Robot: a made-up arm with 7 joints.
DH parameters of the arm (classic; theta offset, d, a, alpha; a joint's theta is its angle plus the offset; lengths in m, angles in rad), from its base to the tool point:
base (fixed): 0 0 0 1.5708
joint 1: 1.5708 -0.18 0 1.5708
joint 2: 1.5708 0 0 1.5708
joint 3: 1.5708 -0.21 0 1.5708
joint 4: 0 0 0 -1.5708
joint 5: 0 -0.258 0 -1.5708
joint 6: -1.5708 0 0 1.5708
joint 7: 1.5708 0 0 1.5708
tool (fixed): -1.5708 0 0 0
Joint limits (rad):
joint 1: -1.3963..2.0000
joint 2: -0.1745..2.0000
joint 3: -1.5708..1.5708
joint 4: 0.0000..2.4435
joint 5: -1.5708..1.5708
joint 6: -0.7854..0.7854
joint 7: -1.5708..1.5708
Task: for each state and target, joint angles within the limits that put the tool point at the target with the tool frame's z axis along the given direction. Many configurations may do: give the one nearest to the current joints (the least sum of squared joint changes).
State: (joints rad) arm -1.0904 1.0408 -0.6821 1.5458 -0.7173 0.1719 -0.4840
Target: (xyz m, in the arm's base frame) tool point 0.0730 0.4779 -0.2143 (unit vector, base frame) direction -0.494 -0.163 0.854
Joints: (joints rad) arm -0.8609 1.7370 -0.5624 1.2967 -0.7115 0.1368 -0.3487
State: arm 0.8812 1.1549 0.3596 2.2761 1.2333 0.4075 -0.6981
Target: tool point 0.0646 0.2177 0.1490 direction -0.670 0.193 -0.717
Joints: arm 0.8287 1.1494 0.3943 2.4415 1.4491 0.6448 -0.5195
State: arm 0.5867 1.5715 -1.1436 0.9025 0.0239 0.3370 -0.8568
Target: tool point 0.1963 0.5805 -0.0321 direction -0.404 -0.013 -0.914
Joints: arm 0.9980 1.4260 -0.9963 0.6022 -0.4164 0.2598 -1.3392
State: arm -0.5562 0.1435 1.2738 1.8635 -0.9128 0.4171 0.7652
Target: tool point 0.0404 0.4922 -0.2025 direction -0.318 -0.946 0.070
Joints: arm -0.3202 0.3694 1.1470 1.2956 -0.9790 0.0830 -0.0066
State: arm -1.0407 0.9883 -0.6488 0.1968 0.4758 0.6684 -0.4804
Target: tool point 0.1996 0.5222 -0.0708 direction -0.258 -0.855 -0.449
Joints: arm -0.2844 1.7817 -0.3753 1.0777 0.6672 0.7854 -0.8913
